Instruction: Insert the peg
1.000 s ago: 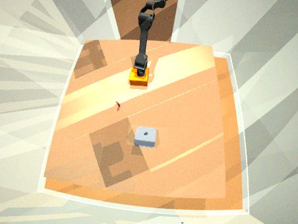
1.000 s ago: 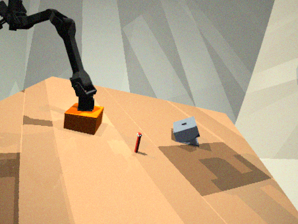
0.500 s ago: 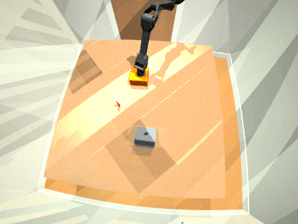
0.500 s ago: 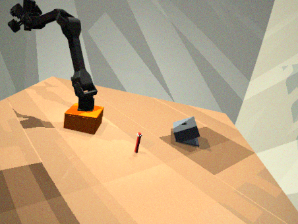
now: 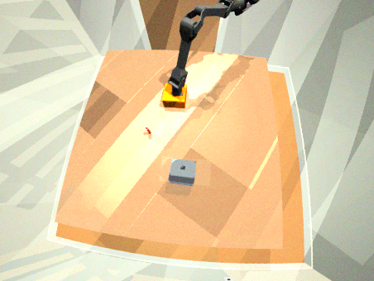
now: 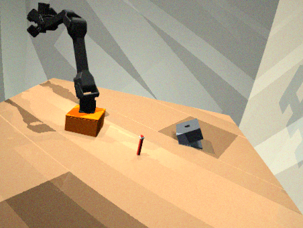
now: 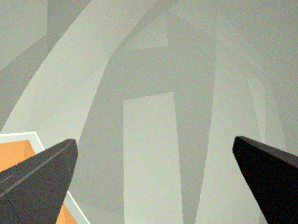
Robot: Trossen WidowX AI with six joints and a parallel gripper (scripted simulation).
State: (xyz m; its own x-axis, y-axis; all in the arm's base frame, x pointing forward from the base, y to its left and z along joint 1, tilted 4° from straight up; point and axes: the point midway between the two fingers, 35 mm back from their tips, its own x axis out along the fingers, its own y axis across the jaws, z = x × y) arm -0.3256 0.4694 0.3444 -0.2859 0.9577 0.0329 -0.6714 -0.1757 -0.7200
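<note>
Now: the dark red peg 580 mm ahead of my gripper tip, 700 mm to the right of it and 330 mm below it. From my gripper tip the other things lie so: grey sloped panel: 830 mm ahead, 520 mm to the right, 340 mm below.
</note>
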